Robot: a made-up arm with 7 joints. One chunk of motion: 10 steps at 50 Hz.
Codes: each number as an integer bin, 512 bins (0 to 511) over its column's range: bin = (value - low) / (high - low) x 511, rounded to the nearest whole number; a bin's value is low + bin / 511 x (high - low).
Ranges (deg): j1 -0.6..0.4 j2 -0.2..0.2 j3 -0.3..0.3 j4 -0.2..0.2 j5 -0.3..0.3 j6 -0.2..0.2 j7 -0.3..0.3
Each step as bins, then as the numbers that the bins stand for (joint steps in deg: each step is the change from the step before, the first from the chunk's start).
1 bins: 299 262 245 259 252 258 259
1 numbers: -0.015 0.005 -0.012 0.003 -0.004 0.002 0.004
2 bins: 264 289 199 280 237 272 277
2 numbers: -0.083 0.026 -0.066 0.019 -0.022 0.013 0.025
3 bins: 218 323 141 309 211 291 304
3 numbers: -0.173 0.053 -0.134 0.042 -0.052 0.028 0.057
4 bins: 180 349 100 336 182 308 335
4 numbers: -0.248 0.073 -0.183 0.063 -0.086 0.041 0.093
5 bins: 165 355 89 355 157 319 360
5 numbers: -0.277 0.078 -0.195 0.078 -0.116 0.050 0.123
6 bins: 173 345 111 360 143 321 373
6 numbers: -0.261 0.070 -0.170 0.082 -0.132 0.051 0.138
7 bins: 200 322 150 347 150 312 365
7 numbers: -0.209 0.052 -0.124 0.072 -0.124 0.044 0.129
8 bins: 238 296 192 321 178 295 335
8 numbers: -0.134 0.032 -0.075 0.051 -0.091 0.031 0.093
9 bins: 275 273 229 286 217 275 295
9 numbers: -0.062 0.014 -0.031 0.024 -0.045 0.015 0.046
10 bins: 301 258 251 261 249 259 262
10 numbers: -0.011 0.002 -0.005 0.004 -0.008 0.003 0.008
